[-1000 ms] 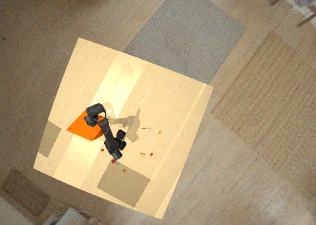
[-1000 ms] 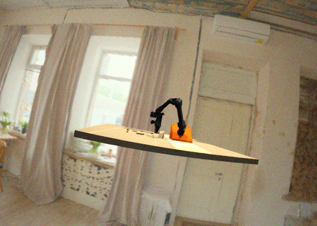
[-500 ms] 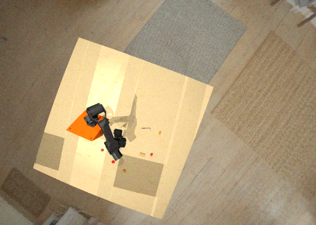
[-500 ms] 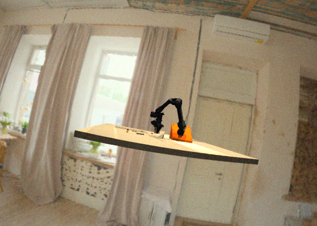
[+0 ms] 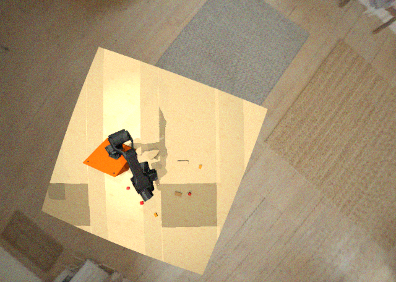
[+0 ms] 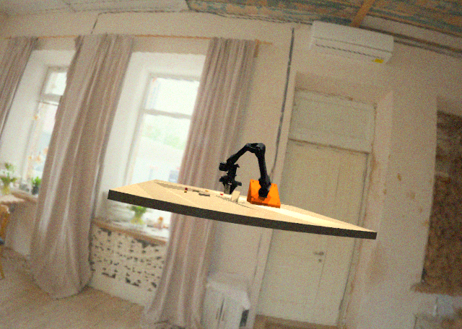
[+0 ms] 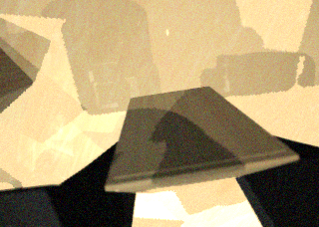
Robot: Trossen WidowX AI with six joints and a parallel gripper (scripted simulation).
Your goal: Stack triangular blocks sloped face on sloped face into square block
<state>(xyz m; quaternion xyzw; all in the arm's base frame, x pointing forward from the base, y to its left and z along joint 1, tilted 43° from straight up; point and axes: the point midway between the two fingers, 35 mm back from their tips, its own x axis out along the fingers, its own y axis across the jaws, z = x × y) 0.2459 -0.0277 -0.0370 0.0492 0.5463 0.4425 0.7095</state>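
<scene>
Right now the triangular block is 1 cm above my gripper tip. The rest, counted from my gripper tip: pale elongated block: 17 cm ahead, 14 cm to the left, 3 cm below.
</scene>
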